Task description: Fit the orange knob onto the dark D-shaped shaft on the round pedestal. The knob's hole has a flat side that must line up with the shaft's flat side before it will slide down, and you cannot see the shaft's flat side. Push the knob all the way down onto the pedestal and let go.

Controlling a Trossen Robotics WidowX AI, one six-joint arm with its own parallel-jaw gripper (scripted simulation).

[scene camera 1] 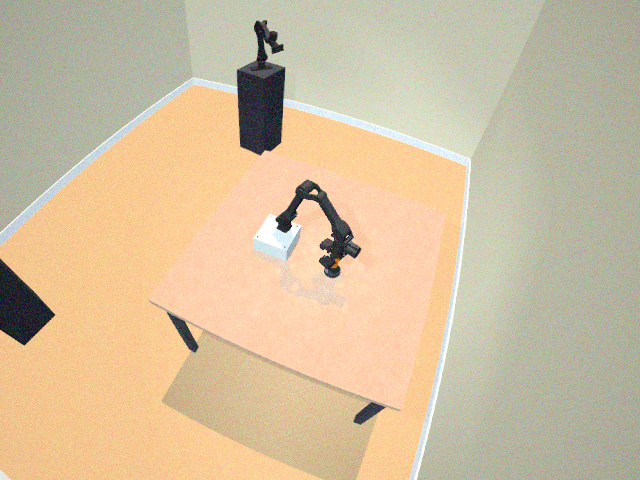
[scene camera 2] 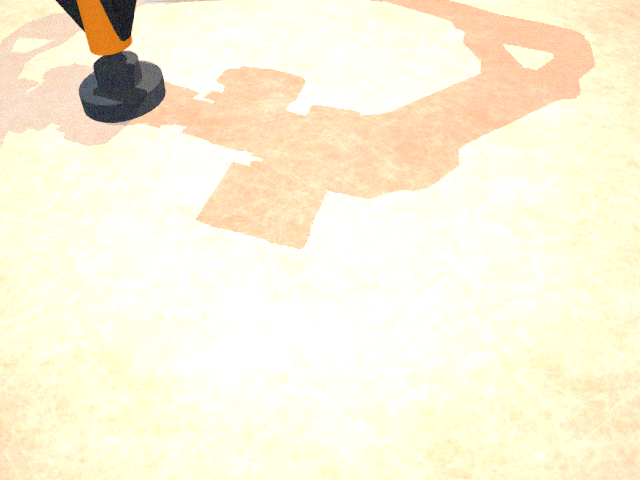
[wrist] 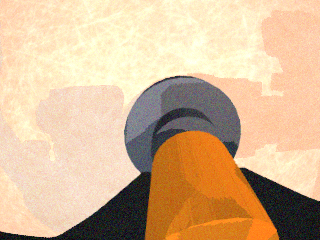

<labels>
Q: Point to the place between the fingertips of my gripper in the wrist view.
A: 194,178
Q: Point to an orange knob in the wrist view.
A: At 195,181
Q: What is my gripper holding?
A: An orange knob.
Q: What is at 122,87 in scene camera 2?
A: A round pedestal.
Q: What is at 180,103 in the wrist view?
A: A round pedestal.
</labels>
